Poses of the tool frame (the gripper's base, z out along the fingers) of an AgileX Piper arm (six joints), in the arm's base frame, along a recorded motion.
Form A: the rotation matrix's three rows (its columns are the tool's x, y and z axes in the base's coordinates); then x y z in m. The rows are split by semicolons.
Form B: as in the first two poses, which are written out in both.
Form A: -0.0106 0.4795 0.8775; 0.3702 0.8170 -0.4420; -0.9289 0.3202 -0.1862; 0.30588 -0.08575 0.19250
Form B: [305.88 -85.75 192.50 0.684 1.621 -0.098]
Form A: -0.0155 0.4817 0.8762; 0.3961 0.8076 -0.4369; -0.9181 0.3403 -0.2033; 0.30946 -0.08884 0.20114
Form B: [309.46 -88.84 201.14 0.706 1.630 -0.078]
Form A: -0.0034 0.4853 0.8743; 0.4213 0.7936 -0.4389; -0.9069 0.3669 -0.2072; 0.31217 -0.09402 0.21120
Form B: [312.17 -94.02 211.20 0.734 1.622 -0.058]
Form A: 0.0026 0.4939 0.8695; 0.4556 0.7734 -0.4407; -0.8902 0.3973 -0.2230; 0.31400 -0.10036 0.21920
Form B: [314.00 -100.36 219.20 0.772 1.621 -0.035]
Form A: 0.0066 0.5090 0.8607; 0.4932 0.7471 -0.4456; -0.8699 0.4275 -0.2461; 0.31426 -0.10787 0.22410
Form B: [314.26 -107.87 224.10 0.820 1.624 -0.015]
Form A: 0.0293 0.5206 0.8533; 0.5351 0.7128 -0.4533; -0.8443 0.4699 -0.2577; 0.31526 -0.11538 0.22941
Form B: [315.26 -115.38 229.41 0.875 1.609 0.014]
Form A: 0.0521 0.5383 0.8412; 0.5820 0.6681 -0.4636; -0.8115 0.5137 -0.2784; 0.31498 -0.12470 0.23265
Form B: [314.98 -124.70 232.65 0.943 1.595 0.042]
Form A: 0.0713 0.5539 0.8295; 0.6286 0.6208 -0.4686; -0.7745 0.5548 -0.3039; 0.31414 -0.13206 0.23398
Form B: [314.14 -132.06 233.98 1.011 1.585 0.074]
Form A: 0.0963 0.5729 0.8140; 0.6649 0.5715 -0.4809; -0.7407 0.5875 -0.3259; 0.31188 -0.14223 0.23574
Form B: [311.88 -142.23 235.74 1.078 1.569 0.093]
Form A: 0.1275 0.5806 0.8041; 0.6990 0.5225 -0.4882; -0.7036 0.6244 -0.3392; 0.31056 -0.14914 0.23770
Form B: [310.56 -149.14 237.70 1.139 1.544 0.121]
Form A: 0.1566 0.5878 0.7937; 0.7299 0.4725 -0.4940; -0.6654 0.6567 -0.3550; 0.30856 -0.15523 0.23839
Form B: [308.56 -155.23 238.39 1.199 1.521 0.148]
